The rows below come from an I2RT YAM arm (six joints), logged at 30 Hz.
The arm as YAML. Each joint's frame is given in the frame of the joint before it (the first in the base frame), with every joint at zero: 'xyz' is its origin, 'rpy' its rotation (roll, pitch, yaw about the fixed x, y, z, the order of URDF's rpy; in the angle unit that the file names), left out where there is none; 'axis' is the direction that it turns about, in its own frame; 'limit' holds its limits. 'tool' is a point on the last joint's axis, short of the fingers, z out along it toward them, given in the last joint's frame.
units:
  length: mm
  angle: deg
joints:
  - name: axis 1
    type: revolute
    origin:
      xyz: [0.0, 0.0, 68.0]
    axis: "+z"
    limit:
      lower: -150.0
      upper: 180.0
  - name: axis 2
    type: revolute
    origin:
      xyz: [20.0, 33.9, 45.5]
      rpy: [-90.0, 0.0, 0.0]
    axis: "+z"
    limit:
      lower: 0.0
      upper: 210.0
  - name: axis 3
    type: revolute
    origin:
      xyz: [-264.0, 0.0, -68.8]
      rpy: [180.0, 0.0, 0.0]
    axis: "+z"
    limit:
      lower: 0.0
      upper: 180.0
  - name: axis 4
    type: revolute
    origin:
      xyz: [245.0, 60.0, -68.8]
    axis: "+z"
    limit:
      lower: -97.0
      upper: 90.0
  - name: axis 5
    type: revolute
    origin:
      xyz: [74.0, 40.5, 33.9]
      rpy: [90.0, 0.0, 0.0]
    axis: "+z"
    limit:
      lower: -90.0
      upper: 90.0
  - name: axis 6
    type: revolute
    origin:
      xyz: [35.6, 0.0, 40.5]
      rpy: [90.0, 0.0, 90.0]
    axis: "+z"
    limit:
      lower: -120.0
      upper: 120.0
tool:
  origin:
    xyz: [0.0, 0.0, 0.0]
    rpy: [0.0, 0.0, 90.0]
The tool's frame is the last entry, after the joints.
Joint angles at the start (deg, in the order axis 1, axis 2, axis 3, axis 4, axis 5, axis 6): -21.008, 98.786, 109.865, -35.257, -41.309, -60.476
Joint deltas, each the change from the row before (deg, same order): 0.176, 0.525, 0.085, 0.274, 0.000, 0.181; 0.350, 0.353, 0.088, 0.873, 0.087, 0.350; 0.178, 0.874, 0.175, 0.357, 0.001, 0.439; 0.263, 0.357, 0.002, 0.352, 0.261, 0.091; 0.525, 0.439, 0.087, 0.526, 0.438, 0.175; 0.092, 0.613, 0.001, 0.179, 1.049, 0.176; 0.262, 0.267, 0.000, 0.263, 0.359, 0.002; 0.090, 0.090, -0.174, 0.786, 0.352, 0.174; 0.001, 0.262, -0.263, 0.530, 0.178, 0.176; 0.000, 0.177, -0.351, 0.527, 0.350, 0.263; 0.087, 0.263, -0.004, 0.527, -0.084, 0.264
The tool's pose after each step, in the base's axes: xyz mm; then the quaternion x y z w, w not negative. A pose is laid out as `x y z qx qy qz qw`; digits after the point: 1 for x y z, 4 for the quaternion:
367.4 -114.7 436.7 -0.4455 0.6756 -0.1047 0.5781
370.5 -113.4 436.3 -0.4457 0.6728 -0.1052 0.5810
375.5 -113.9 432.3 -0.4439 0.6756 -0.1001 0.5801
378.2 -113.1 430.5 -0.4440 0.6760 -0.1000 0.5796
381.8 -110.8 428.9 -0.4448 0.6754 -0.1002 0.5796
385.5 -111.9 424.9 -0.4404 0.6820 -0.1031 0.5747
387.6 -110.9 423.5 -0.4408 0.6824 -0.1040 0.5738
389.0 -110.9 423.1 -0.4395 0.6814 -0.1078 0.5752
391.0 -111.7 420.7 -0.4378 0.6827 -0.1081 0.5749
392.5 -112.4 418.3 -0.4351 0.6851 -0.1090 0.5740
394.4 -112.3 417.4 -0.4345 0.6841 -0.1081 0.5758

